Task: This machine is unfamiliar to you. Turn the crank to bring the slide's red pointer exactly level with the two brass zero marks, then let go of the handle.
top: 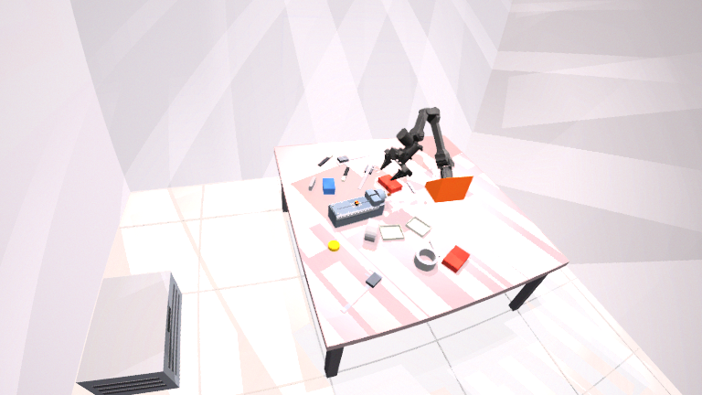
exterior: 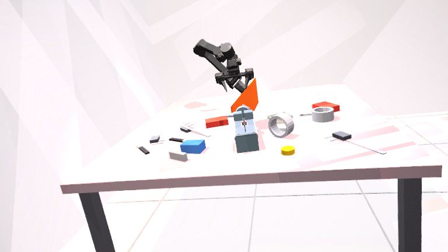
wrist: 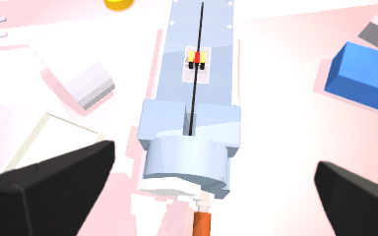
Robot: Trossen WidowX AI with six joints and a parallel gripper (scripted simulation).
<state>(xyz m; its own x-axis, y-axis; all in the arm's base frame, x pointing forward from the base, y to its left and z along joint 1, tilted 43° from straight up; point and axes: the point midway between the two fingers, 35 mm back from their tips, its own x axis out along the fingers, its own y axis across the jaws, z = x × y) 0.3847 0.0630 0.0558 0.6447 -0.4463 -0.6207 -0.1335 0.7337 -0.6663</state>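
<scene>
Now: the orange handle 140 mm below my gripper tip, 40 mm behind it and 10 mm to the right of it. The rest, counted from my gripper tip: red pointer (140 mm ahead, 120 mm below, 40 mm to the left); yellow disc (300 mm ahead, 210 mm to the left, 190 mm below); blue block (210 mm ahead, 190 mm to the right, 180 mm below).
</scene>
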